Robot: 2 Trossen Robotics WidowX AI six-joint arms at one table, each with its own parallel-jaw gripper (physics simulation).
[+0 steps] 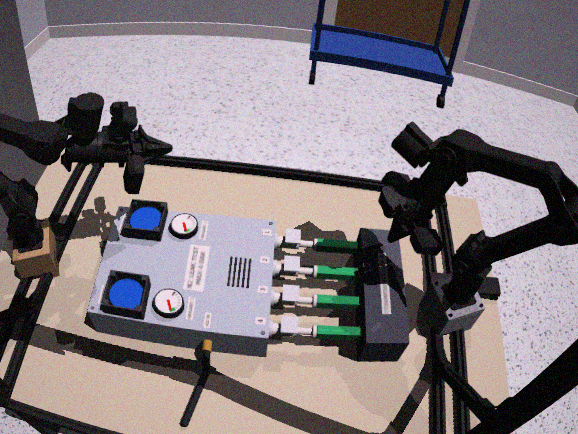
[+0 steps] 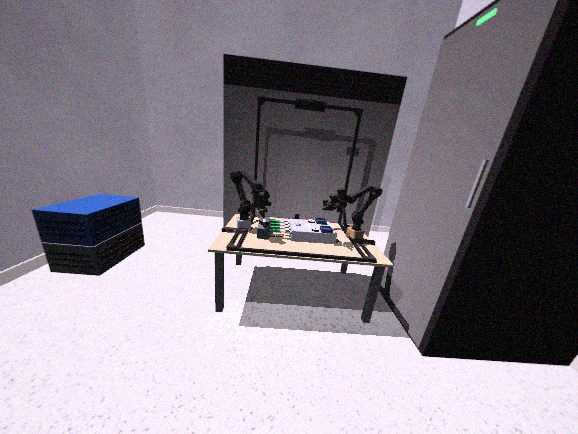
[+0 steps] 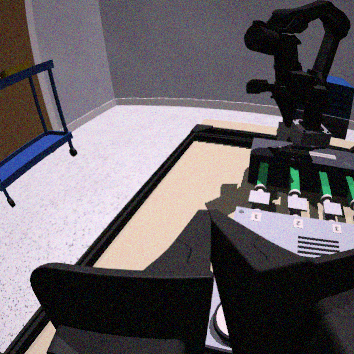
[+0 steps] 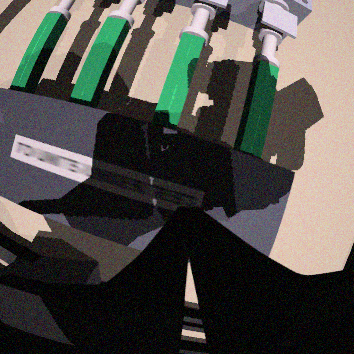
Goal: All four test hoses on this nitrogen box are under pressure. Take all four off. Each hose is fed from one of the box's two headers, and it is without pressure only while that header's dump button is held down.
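Where they show: left gripper, between the fingertips: [image 1: 172, 148] [image 2: 322, 209] [image 3: 206, 218]; right gripper, between the fingertips: [image 1: 389, 241] [image 2: 263, 217] [image 3: 287, 126] [image 4: 186, 216]; left arm's base, origin of its link: [image 1: 30, 239] [image 2: 356, 229]; right arm's base, origin of its link: [image 1: 459, 294] [image 2: 243, 218] [image 3: 310, 125].
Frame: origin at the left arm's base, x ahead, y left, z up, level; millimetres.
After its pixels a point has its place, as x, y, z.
The grey nitrogen box [image 1: 227, 312] {395, -278, -4} [image 3: 280, 229] {493, -149, -4} has two blue dump buttons, the upper one [image 1: 145, 218] {289, -26, 12} and the lower one [image 1: 126, 293] {216, -202, 12}, with a gauge beside each. Green hoses, from hose 1 [image 1: 336, 244] {656, -175, -18} [image 3: 262, 175] {651, -170, -19} [image 4: 260, 110] {666, -175, -20} to hose 4 [image 1: 338, 332] {576, -371, -19}, run from white connectors at its right side to a dark block [image 1: 382, 332] {647, -408, -4} [image 4: 50, 125] {664, -336, -4}. My left gripper [image 1: 170, 148] {360, -24, 179} [image 3: 206, 218] {360, -24, 179} is shut and empty, above the box's far edge, apart from the upper button. My right gripper [image 1: 391, 238] {725, -251, 53} [image 4: 186, 216] {725, -251, 53} is shut and empty, above the block near hose 1.
A black lever [image 1: 194, 400] {285, -411, -70} with a brass-coloured end lies at the box's near side. Black rails [image 1: 270, 171] {620, 117, -65} border the table. A blue cart [image 1: 380, 56] [image 3: 32, 152] stands on the floor behind. A blue-topped stack [image 2: 85, 205] stands away from the table.
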